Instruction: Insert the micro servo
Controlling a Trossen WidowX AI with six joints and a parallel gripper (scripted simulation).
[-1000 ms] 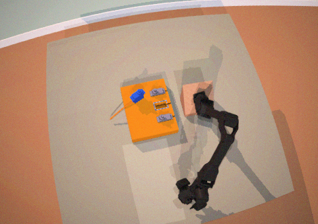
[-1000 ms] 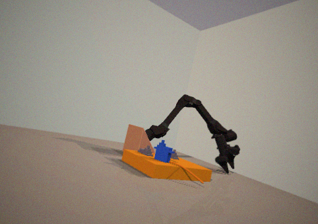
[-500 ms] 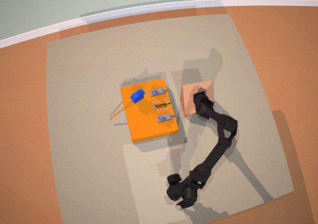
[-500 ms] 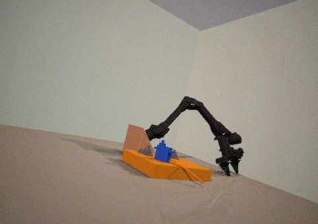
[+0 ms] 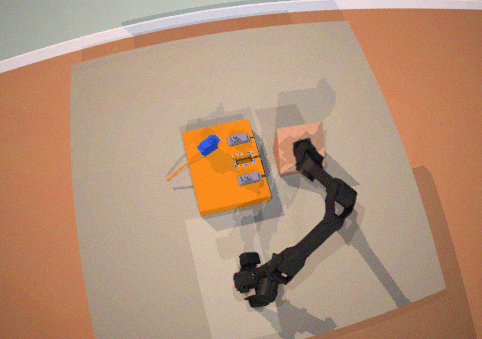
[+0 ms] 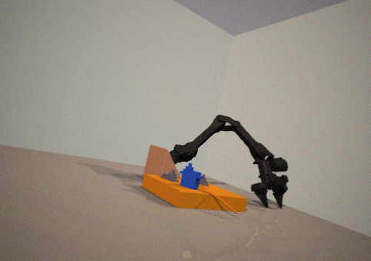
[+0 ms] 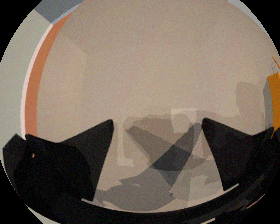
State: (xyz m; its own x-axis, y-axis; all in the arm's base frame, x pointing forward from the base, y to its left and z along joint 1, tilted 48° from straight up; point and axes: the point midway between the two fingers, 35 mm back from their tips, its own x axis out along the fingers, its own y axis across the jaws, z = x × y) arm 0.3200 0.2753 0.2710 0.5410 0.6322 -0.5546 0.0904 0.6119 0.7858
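Right now the orange deck is 43 cm to the right of my gripper tip, 3 cm behind it and 2 cm above it.
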